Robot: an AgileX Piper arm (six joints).
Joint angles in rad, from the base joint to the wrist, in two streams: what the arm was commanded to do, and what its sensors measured. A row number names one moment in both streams.
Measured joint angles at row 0:
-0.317, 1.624, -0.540, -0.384, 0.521, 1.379
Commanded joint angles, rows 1 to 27:
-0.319, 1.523, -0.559, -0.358, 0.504, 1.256
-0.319, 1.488, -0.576, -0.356, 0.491, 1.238
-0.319, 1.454, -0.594, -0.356, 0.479, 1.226
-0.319, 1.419, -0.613, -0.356, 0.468, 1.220
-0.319, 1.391, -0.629, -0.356, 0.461, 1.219
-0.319, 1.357, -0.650, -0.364, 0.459, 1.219
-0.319, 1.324, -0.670, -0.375, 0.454, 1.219
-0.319, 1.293, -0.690, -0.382, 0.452, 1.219
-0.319, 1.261, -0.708, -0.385, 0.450, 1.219
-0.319, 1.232, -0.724, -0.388, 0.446, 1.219
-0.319, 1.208, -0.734, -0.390, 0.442, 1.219
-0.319, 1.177, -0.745, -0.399, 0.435, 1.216
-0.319, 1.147, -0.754, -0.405, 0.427, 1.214
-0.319, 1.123, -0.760, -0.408, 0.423, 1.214
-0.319, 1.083, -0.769, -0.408, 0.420, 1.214
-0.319, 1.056, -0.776, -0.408, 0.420, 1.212
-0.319, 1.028, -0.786, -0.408, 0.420, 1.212
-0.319, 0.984, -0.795, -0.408, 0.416, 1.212
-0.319, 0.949, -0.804, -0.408, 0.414, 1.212
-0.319, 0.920, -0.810, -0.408, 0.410, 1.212
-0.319, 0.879, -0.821, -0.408, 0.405, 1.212
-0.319, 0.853, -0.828, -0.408, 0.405, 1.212
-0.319, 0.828, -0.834, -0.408, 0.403, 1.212
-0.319, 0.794, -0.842, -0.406, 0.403, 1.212
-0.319, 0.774, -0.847, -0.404, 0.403, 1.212
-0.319, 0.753, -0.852, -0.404, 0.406, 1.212
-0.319, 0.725, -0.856, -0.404, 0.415, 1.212
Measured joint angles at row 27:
-0.317, 0.814, -0.831, -0.393, 0.432, 1.222
